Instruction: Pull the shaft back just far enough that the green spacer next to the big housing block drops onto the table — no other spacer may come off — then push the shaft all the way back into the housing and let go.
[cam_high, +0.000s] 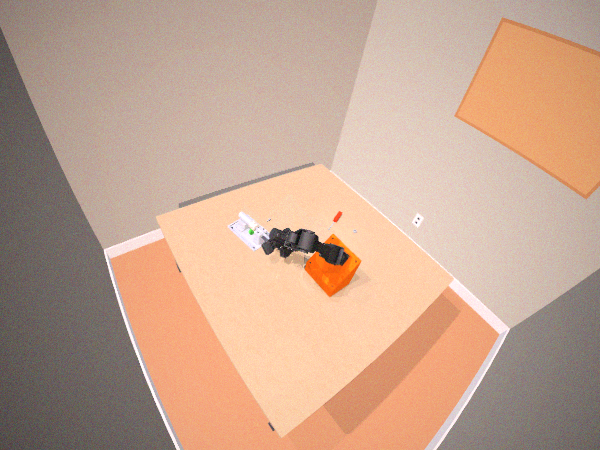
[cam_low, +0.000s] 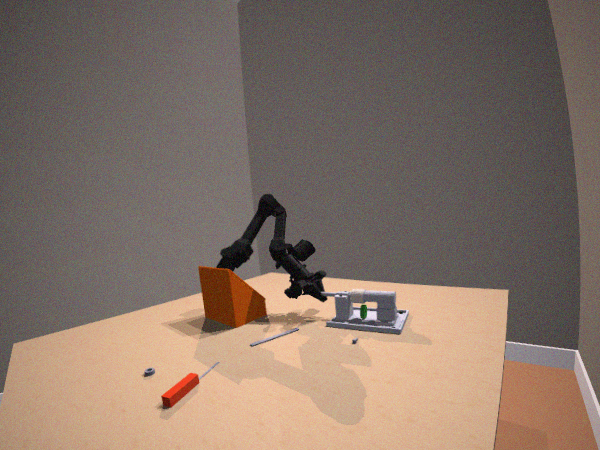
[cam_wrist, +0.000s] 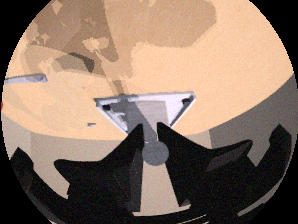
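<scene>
My gripper tip is 50 mm short of the horizontal shaft, 20 mm below it and 10 mm to the right of it. Also, from my gripper tip: green spacer: 130 mm ahead, 30 mm below, 10 mm to the left; small bolt: 170 mm ahead, 130 mm to the right, 50 mm below; white spacer: 130 mm ahead, 20 mm above, 10 mm to the left.
</scene>
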